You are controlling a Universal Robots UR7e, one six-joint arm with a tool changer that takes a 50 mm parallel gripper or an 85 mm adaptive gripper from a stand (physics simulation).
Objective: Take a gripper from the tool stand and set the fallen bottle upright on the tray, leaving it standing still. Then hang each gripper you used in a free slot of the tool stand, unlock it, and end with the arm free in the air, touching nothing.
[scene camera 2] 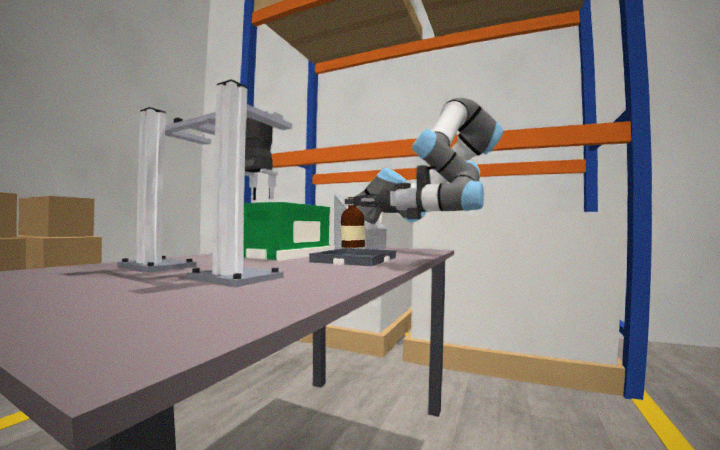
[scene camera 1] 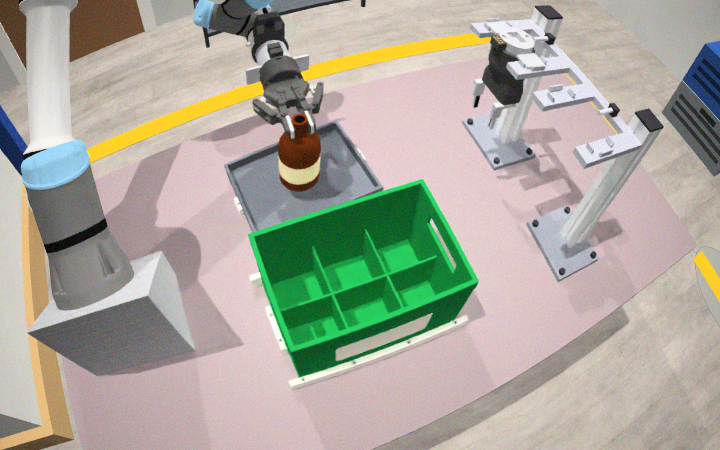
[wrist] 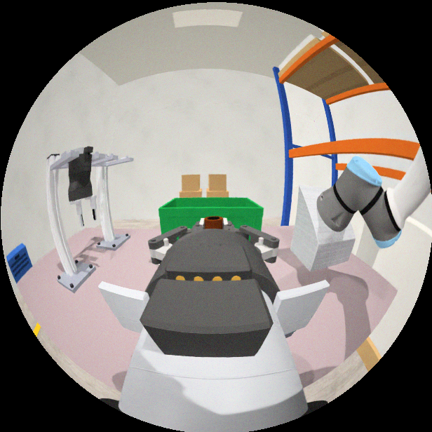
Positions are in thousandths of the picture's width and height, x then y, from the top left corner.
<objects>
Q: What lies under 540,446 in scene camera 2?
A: An adaptive gripper.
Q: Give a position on an adaptive gripper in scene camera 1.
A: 390,168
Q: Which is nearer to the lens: the black parallel gripper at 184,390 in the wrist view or the adaptive gripper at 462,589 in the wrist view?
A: The adaptive gripper.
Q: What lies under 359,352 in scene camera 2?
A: A black parallel gripper.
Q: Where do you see a tool stand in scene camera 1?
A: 778,523
</objects>
